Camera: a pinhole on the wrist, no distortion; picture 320 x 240 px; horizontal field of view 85.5 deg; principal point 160.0 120.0 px. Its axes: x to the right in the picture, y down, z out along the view. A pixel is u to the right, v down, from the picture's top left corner.
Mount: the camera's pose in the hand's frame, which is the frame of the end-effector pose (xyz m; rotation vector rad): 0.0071 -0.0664 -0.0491 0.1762 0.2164 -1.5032
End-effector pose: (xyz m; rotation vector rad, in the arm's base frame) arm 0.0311 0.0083 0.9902 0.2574 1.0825 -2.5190
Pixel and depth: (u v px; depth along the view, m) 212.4 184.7 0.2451
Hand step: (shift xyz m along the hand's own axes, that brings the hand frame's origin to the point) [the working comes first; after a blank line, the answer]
In the camera's frame: 0.0742 0.0916 0.2451

0.1106 -0.1934 0.1680
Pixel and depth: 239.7 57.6 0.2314
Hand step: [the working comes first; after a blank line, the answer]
In the camera's frame: 0.1066 -0.0834 0.2314

-0.0627 -0.2320 0.1498
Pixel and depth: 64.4 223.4 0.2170
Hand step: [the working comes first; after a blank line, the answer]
In the camera's frame: -0.1199 0.1296 0.2170

0.1371 0.0035 0.1886
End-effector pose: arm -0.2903 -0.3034 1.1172 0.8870 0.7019 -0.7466
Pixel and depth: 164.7 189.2 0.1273
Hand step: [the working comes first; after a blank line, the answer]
In the camera's frame: 0.0035 0.0509 0.1273

0.0623 -0.0983 0.0723
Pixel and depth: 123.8 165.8 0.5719
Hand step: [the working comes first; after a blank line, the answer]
In the camera's frame: -0.1196 0.1513 0.5719

0.1704 -0.0836 0.5317
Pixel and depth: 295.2 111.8 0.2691
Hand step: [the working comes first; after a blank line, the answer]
In the camera's frame: 0.2102 -0.0127 0.2691

0.0147 -0.3372 0.1591
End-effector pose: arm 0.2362 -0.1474 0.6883 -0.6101 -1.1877 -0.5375
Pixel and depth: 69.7 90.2 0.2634
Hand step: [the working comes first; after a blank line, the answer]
In the camera's frame: -0.1374 -0.0453 0.2634

-0.0370 -0.0018 0.2411
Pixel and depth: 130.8 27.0 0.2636
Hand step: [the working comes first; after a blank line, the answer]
In the camera's frame: -0.0445 -0.1416 0.2636

-0.1280 -0.0976 0.2198
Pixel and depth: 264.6 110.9 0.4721
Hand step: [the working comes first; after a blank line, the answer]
In the camera's frame: 0.2853 -0.0248 0.4721

0.0134 -0.4610 0.3371
